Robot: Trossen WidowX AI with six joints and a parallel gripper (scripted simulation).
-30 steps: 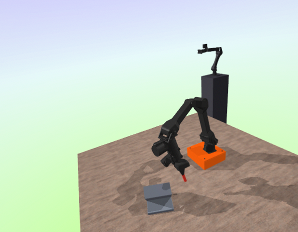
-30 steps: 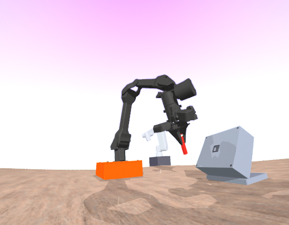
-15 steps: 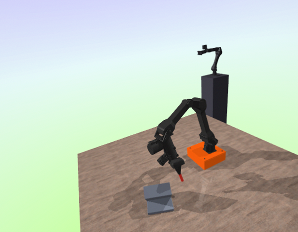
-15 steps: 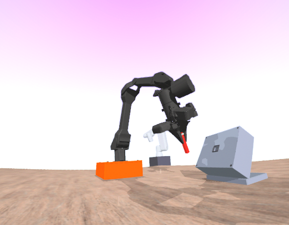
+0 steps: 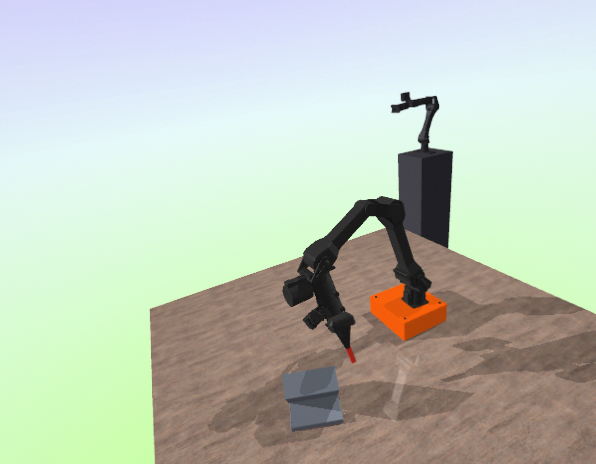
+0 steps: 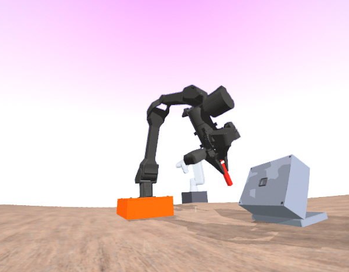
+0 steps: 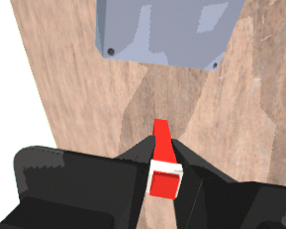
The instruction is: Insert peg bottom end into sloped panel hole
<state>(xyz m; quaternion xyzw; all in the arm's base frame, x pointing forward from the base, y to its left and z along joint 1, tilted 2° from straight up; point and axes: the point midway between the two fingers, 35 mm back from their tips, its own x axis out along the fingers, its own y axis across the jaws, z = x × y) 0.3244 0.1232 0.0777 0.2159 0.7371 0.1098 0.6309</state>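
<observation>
Now: the sloped grey panel 120 mm ahead of my gripper tip, 60 mm below it and 20 mm to the left of it. Round my gripper tip: red square peg (10 mm to the right, 10 mm above).
</observation>
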